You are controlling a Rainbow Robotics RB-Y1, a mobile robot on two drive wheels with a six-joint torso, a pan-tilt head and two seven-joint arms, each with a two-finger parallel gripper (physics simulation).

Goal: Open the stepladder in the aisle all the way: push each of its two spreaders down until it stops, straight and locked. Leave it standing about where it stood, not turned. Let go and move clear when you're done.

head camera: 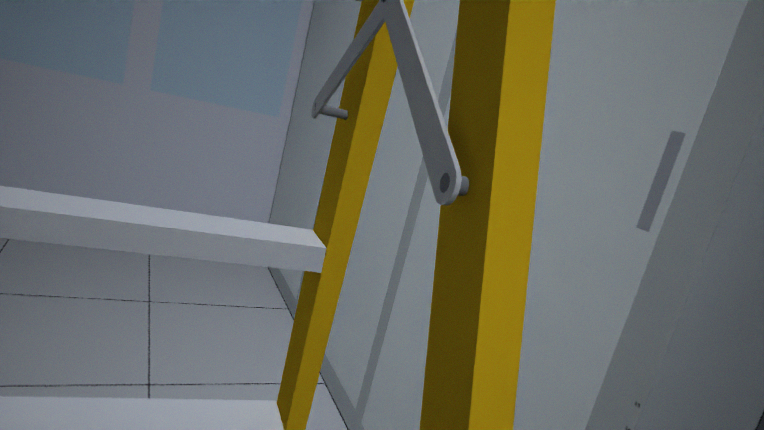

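Places are measured from the robot's base along level axes (x back, y right, z up), in metres.
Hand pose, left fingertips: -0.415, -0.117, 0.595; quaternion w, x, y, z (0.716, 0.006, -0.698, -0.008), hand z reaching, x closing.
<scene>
Things, the pixels of their top centre, and the offset from my left fingertips, as dx, dy, dz. "pt": a spot on its surface instead. Level surfaces: height alone.
- right spreader, surface spot: [422, 106] pt -0.170, +0.239, +0.481
- white step, middle of its top: [140, 212] -0.476, +0.080, +0.299
- Tiled floor, its level: dz -0.593
The yellow stepladder [521, 213] stands in the aisle and shows in part in the head view. Its near right rail runs top to bottom right of centre, and its far right rail [355, 165] slants down to the left. Between them the right spreader [422, 106] is bent upward in an inverted V, with its middle joint at the top edge. It is not straight. Its near link ends at a pin on the near rail, its far link at a pin on the far rail. The left spreader does not show. Neither my left gripper nor my right gripper is in view.
A white step [160, 227] joins the far rail at the left, and another step [139, 413] shows at the bottom edge. A pale panelled wall [588, 160] with a grey slot stands close on the right. A wall with blue panels [224, 53] stands behind. Tiled floor [213, 341] shows below.
</scene>
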